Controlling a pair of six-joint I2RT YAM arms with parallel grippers.
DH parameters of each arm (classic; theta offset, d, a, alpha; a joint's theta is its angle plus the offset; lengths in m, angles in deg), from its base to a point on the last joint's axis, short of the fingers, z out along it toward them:
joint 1: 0 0.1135 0.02 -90
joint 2: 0 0 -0.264 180
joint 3: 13.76 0 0.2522 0
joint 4: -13.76 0 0.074 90
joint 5: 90 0 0 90
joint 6: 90 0.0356 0 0
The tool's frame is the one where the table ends.
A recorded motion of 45 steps. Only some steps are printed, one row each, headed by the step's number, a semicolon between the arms.
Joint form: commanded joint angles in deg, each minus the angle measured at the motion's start. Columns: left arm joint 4, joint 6, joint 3, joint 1, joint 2, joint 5; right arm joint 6, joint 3, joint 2, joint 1, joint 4, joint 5.
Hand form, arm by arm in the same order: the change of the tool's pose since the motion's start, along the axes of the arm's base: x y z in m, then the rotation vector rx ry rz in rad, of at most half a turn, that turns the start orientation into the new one. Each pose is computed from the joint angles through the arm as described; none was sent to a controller.
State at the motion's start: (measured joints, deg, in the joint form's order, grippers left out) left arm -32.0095 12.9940 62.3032 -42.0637 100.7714 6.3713; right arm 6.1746 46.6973 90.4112 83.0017 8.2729 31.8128
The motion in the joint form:
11: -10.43 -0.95 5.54 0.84 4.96 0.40; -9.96 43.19 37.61 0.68 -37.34 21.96
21: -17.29 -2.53 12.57 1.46 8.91 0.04; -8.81 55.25 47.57 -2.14 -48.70 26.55
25: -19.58 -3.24 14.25 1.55 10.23 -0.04; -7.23 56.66 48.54 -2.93 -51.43 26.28
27: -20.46 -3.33 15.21 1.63 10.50 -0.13; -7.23 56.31 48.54 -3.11 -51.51 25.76
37: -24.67 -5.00 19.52 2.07 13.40 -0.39; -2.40 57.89 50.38 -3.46 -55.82 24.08
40: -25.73 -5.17 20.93 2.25 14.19 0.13; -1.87 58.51 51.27 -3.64 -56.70 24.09
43: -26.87 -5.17 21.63 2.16 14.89 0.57; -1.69 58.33 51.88 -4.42 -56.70 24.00
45: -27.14 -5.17 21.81 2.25 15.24 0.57; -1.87 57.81 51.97 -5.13 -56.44 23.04
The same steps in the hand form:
11: 0.0070 0.0001 -0.0076 0.1073 0.1371 0.0288; 0.0197 0.1226 -0.0613 -0.7056 -0.3058 -0.1300
21: 0.0213 -0.0070 -0.0016 0.1526 0.1892 0.0681; 0.0465 0.1398 -0.0866 -0.8686 -0.3387 -0.2075
25: 0.0236 -0.0083 -0.0026 0.1752 0.2159 0.0822; 0.0528 0.1384 -0.0891 -0.8891 -0.3194 -0.2256
27: 0.0254 -0.0090 -0.0002 0.1783 0.2177 0.0855; 0.0538 0.1369 -0.0909 -0.8960 -0.3102 -0.2215
37: 0.0343 -0.0126 0.0002 0.2120 0.2570 0.1228; 0.0557 0.1341 -0.1004 -0.9098 -0.2553 -0.2482
40: 0.0374 -0.0141 0.0013 0.2102 0.2697 0.1272; 0.0571 0.1340 -0.1049 -0.9233 -0.2508 -0.2534
43: 0.0374 -0.0153 0.0000 0.2186 0.2892 0.1245; 0.0631 0.1315 -0.1105 -0.9364 -0.2419 -0.2646
45: 0.0380 -0.0151 -0.0014 0.2236 0.2950 0.1262; 0.0681 0.1287 -0.1138 -0.9449 -0.2218 -0.2642

